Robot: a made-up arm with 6 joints. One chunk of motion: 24 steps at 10 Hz.
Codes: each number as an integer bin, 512 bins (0 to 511) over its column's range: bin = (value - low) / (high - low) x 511, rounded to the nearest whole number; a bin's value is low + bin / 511 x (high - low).
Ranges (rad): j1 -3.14..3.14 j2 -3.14..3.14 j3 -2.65..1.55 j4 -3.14..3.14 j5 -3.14..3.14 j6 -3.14..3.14
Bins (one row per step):
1: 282 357 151 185 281 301
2: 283 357 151 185 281 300
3: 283 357 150 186 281 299
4: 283 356 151 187 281 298
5: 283 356 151 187 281 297
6: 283 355 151 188 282 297
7: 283 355 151 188 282 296
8: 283 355 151 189 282 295
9: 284 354 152 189 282 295
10: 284 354 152 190 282 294
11: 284 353 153 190 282 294
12: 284 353 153 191 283 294
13: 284 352 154 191 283 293
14: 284 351 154 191 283 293
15: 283 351 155 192 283 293
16: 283 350 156 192 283 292
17: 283 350 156 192 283 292
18: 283 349 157 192 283 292
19: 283 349 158 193 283 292
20: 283 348 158 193 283 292
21: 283 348 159 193 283 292
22: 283 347 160 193 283 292
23: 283 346 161 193 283 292
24: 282 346 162 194 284 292
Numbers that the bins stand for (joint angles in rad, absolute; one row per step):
1: 0.3257 1.2474 -1.4089 -0.8664 0.3134 0.5592
2: 0.3380 1.2474 -1.4089 -0.8664 0.3134 0.5469
3: 0.3380 1.2474 -1.4171 -0.8541 0.3134 0.5346
4: 0.3380 1.2351 -1.4089 -0.8418 0.3134 0.5223
5: 0.3380 1.2351 -1.4089 -0.8418 0.3134 0.5100
6: 0.3380 1.2228 -1.4089 -0.8295 0.3257 0.5100
7: 0.3380 1.2228 -1.4089 -0.8295 0.3257 0.4977
8: 0.3380 1.2228 -1.4089 -0.8173 0.3257 0.4854
9: 0.3503 1.2105 -1.4007 -0.8173 0.3257 0.4854
10: 0.3503 1.2105 -1.4007 -0.8050 0.3257 0.4732
11: 0.3503 1.1982 -1.3925 -0.8050 0.3257 0.4732
12: 0.3503 1.1982 -1.3925 -0.7927 0.3380 0.4732
13: 0.3503 1.1859 -1.3842 -0.7927 0.3380 0.4609
14: 0.3503 1.1737 -1.3842 -0.7927 0.3380 0.4609
15: 0.3380 1.1737 -1.3760 -0.7804 0.3380 0.4609
16: 0.3380 1.1614 -1.3678 -0.7804 0.3380 0.4486
17: 0.3380 1.1614 -1.3678 -0.7804 0.3380 0.4486
18: 0.3380 1.1491 -1.3596 -0.7804 0.3380 0.4486
19: 0.3380 1.1491 -1.3514 -0.7681 0.3380 0.4486
20: 0.3380 1.1368 -1.3514 -0.7681 0.3380 0.4486
21: 0.3380 1.1368 -1.3432 -0.7681 0.3380 0.4486
22: 0.3380 1.1245 -1.3349 -0.7681 0.3380 0.4486
23: 0.3380 1.1122 -1.3267 -0.7681 0.3380 0.4486
24: 0.3257 1.1122 -1.3185 -0.7558 0.3503 0.4486

